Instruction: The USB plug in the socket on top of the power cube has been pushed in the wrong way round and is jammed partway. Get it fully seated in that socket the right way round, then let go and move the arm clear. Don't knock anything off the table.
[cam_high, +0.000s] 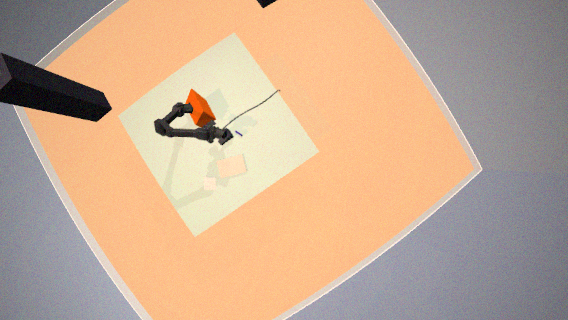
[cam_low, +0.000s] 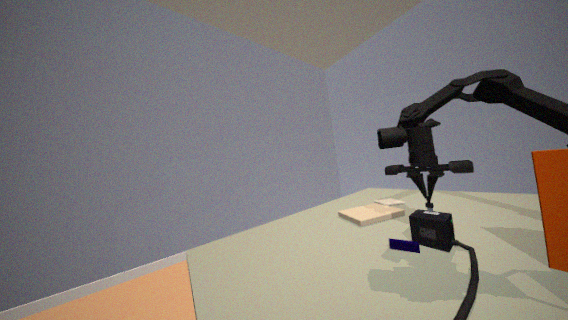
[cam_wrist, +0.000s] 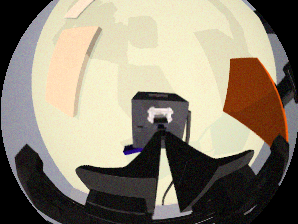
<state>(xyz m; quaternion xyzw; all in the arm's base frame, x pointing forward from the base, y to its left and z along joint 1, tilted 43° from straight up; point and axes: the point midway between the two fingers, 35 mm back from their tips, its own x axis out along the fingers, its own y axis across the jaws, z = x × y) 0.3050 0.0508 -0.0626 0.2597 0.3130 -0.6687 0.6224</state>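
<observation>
Now: gripper tip 5 cm above the USB socket. Round my gripper tip: blue flat piece (4 cm ahead, 10 cm to the left, 11 cm below); then USB plug (2 cm below); then tan board (23 cm ahead, 10 cm to the right, 11 cm below).
</observation>
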